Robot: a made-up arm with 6 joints. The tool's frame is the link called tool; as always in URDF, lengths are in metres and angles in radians.
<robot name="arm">
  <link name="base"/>
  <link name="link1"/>
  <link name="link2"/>
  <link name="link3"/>
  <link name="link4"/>
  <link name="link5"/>
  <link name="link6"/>
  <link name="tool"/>
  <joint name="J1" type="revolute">
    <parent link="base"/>
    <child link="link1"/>
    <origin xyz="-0.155 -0.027 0.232" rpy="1.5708 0 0"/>
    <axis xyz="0 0 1"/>
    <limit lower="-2.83" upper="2.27" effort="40" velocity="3"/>
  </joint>
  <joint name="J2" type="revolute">
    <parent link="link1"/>
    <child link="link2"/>
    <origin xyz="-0.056 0.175 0.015" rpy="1.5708 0 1.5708"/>
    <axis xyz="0 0 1"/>
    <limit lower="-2.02" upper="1.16" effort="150" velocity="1.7"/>
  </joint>
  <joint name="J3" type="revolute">
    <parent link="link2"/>
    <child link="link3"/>
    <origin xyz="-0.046 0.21 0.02" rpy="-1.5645 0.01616 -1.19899"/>
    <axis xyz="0 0 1"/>
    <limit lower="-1.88" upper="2.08" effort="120" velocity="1.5"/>
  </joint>
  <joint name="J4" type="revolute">
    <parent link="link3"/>
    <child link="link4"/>
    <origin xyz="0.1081 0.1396 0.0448" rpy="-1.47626 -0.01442 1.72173"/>
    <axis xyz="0 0 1"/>
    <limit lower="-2.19" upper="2.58" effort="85" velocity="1.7"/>
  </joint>
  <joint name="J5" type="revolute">
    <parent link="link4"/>
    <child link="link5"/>
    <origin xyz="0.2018 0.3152 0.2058" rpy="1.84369 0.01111 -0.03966"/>
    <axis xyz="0 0 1"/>
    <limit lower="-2.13" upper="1.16" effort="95" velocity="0.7"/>
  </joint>
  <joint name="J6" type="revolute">
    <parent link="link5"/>
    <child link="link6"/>
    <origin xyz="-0.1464 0.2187 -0.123" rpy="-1.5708 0 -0.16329"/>
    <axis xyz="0 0 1"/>
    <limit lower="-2.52" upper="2.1" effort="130" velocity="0.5"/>
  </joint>
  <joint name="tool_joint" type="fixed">
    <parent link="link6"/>
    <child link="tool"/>
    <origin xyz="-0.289 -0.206 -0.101" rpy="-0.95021 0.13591 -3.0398"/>
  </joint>
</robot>
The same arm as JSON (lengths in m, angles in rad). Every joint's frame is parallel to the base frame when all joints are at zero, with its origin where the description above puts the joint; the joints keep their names.
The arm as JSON. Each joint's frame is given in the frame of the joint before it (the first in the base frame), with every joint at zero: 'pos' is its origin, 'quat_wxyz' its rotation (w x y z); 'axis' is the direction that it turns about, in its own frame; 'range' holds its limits. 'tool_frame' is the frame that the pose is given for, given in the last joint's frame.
{"length_unit": "m", "angle_unit": "rad", "joints": [{"joint": "J1", "pos": [-0.155, -0.027, 0.232], "quat_wxyz": [1.0, 0.0, 0.0, 0.0], "axis": [0.0, -1.0, 0.0], "range": [-2.83, 2.27]}, {"joint": "J2", "pos": [-0.056, -0.015, 0.175], "quat_wxyz": [1.0, 0.0, 0.0, 0.0], "axis": [1.0, 0.0, 0.0], "range": [-2.02, 1.16]}, {"joint": "J3", "pos": [0.02, -0.21, -0.046], "quat_wxyz": [1.0, 0.0, 0.0, 0.0], "axis": [0.0063, -0.363197, 0.931691], "range": [-1.88, 2.08]}, {"joint": "J4", "pos": [-0.141, 0.082, 0.081], "quat_wxyz": [1.0, 0.0, 0.0, 0.0], "axis": [0.167503, -0.948319, -0.269505], "range": [-2.19, 2.58]}, {"joint": "J5", "pos": [-0.166, -0.142, -0.367], "quat_wxyz": [1.0, 0.0, 0.0, 0.0], "axis": [0.0, 0.0, 1.0], "range": [-2.13, 1.16]}, {"joint": "J6", "pos": [0.18, -0.192, -0.123], "quat_wxyz": [1.0, 0.0, 0.0, 0.0], "axis": [0.0, -1.0, 0.0], "range": [-2.52, 2.1]}], "tool_frame": {"pos": [0.289, 0.101, 0.206], "quat_wxyz": [0.949869, 0.300954, -0.027632, 0.08008]}}
